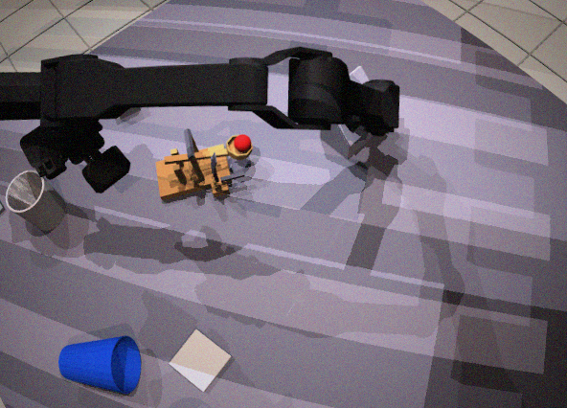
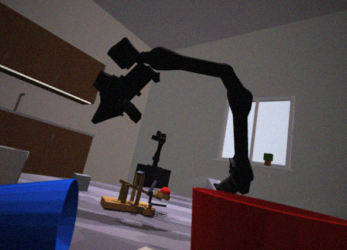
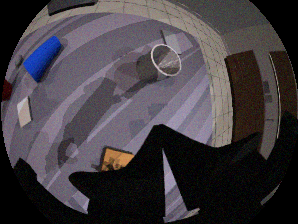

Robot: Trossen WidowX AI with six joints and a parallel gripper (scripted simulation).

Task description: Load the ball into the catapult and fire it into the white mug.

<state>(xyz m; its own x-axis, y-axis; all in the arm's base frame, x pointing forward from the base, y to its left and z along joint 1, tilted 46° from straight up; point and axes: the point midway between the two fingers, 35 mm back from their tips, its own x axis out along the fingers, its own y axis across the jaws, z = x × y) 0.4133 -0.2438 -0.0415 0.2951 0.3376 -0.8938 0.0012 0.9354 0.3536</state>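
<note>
My gripper tip is 240 mm past the red ball, 100 mm to the right of it and 150 mm above it. The rest, counted from my gripper tip: white mug 120 mm ahead, 120 mm to the right, 180 mm below; wooden catapult 180 mm behind, 90 mm to the left, 150 mm below; grey block 150 mm behind, 200 mm to the right, 180 mm below.
</note>
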